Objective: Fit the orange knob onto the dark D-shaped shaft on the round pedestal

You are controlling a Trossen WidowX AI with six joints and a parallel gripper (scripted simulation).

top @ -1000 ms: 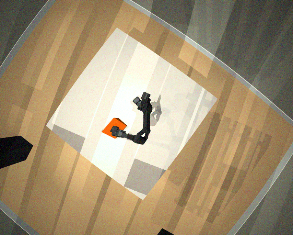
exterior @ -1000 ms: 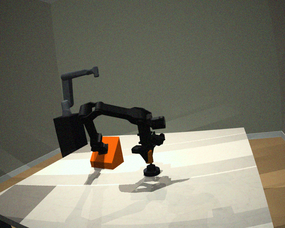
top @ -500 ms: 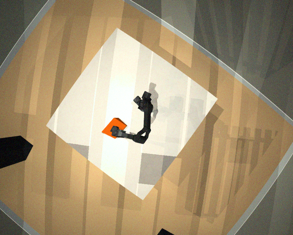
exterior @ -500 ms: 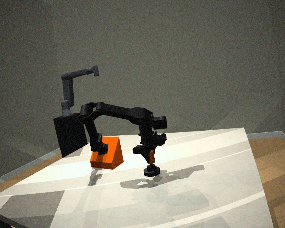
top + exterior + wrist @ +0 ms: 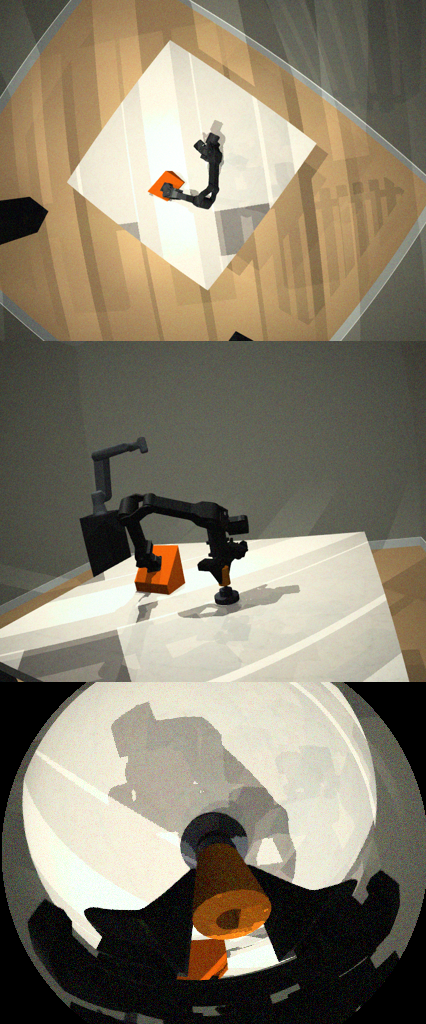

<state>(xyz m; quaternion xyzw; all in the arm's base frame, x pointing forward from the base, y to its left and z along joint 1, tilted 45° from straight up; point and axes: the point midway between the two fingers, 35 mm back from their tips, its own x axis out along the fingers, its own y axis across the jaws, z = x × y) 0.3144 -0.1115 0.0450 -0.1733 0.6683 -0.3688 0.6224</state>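
The orange knob is 2 cm above my gripper tip. The rest, counted from my gripper tip: round dark pedestal (4 cm below).
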